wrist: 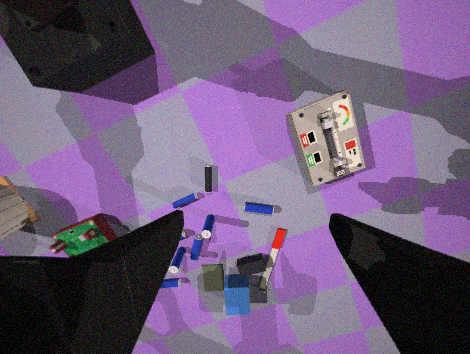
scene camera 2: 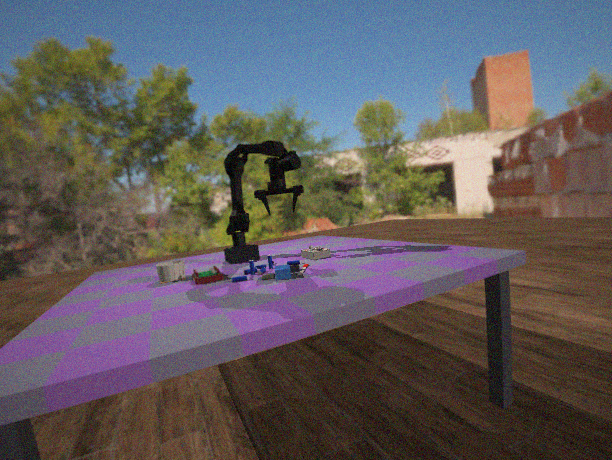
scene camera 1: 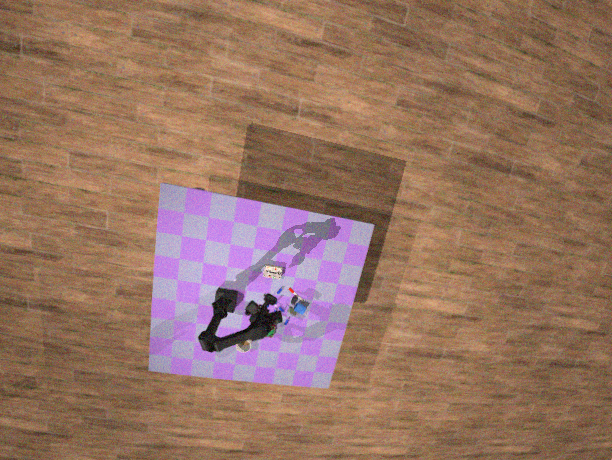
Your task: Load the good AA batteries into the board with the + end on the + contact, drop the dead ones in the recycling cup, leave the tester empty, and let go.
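Places are measured from the arm's base along level axes (x ahead, y left, z up), in metres.
Pixels of known places: gripper, between the fingertips: (wrist: 256,218) (scene camera 2: 281,214) (scene camera 1: 264,301); arm's base, origin of its link: (scene camera 2: 240,246) (scene camera 1: 222,302).
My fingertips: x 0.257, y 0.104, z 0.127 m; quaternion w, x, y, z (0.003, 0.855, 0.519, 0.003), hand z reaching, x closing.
Note:
For each thing: its top centre in the pictures, then the offset to it from my fingertips. "spot": a spot on its surface instead. Level surfaces: height alone.
- battery, centre of its top: (wrist: 259,210) 0.089 m ahead, 0.017 m right, 0.171 m down
- black cylinder, centre of its top: (wrist: 207,179) 0.005 m ahead, 0.068 m right, 0.175 m down
- beige tester, centre of its top: (wrist: 335,143) (scene camera 2: 314,246) (scene camera 1: 272,273) 0.027 m ahead, 0.114 m left, 0.142 m down
- red holder, centre of its top: (wrist: 82,259) (scene camera 2: 206,268) 0.030 m ahead, 0.316 m right, 0.147 m down
- pale cup, centre of its top: (scene camera 2: 170,262) (scene camera 1: 243,346) 0.107 m back, 0.414 m right, 0.125 m down
- blue block, centre of its top: (wrist: 237,301) (scene camera 2: 282,267) (scene camera 1: 300,309) 0.235 m ahead, 0.130 m right, 0.155 m down
- olive block, centre of its top: (wrist: 212,278) 0.191 m ahead, 0.162 m right, 0.182 m down
- black block, centre of its top: (wrist: 251,268) 0.188 m ahead, 0.078 m right, 0.168 m down
- red-and-white stick, a spot on its surface: (wrist: 279,239) spot: 0.163 m ahead, 0.010 m right, 0.181 m down
- checkered table, height of its surface: 0.185 m down
My gripper (scene camera 2: 282,213) (wrist: 256,218) is open and empty, high above the table. Below, in the wrist view, several blue AA batteries lie or stand, among them one battery (wrist: 259,208) between the fingertips in view, another (wrist: 185,200) and a third (wrist: 177,260). A black cylinder (wrist: 208,178) lies beside them. The beige tester (scene camera 1: 273,271) (scene camera 2: 315,254) (wrist: 320,145) is at the upper right of the wrist view; its slot looks empty. The green board in a red holder (scene camera 2: 209,276) (wrist: 85,240) is partly hidden by the left finger. The pale cup (scene camera 1: 243,346) (scene camera 2: 170,271) (wrist: 10,212) is at the left edge. Charge and + ends are unclear.
A blue block (scene camera 2: 283,272) (wrist: 237,301), an olive block (wrist: 213,277), a black block (wrist: 251,263) and a red-and-white stick (wrist: 279,239) sit close together near the batteries. The arm's black base (scene camera 2: 242,254) (wrist: 75,50) stands behind them on the checkered table (scene camera 1: 172,350).

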